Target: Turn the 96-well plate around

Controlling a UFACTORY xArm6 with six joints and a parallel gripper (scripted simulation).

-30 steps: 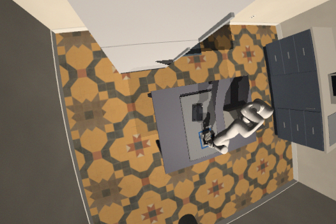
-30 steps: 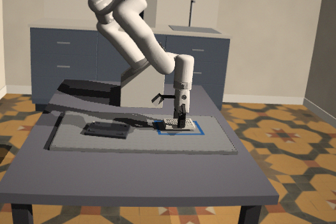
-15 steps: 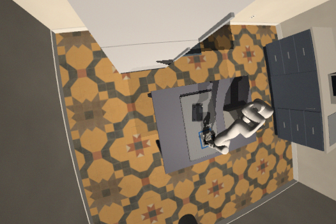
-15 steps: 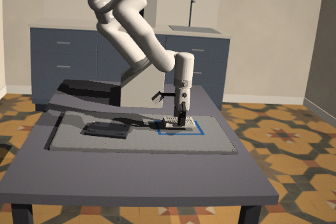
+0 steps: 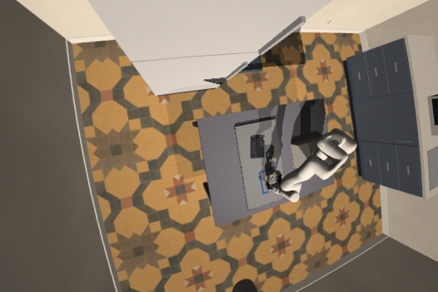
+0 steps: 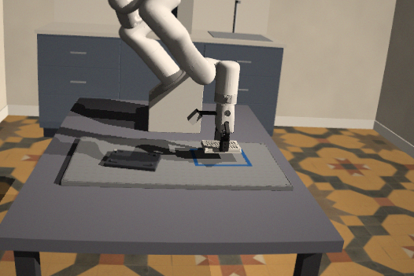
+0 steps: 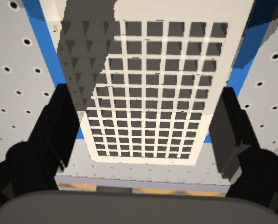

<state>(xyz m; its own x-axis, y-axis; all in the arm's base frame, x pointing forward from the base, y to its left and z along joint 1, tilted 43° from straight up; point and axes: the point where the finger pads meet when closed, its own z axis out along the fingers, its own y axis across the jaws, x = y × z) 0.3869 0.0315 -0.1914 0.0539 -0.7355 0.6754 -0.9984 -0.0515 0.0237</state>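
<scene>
Now: hand 60 mm short of the dark plate nest N1, 300 mm to the left of it and 50 mm above it. Also, from my hand: white 96-well plate: 10 mm below; then white tag: 360 mm to the right, 40 mm below.
</scene>
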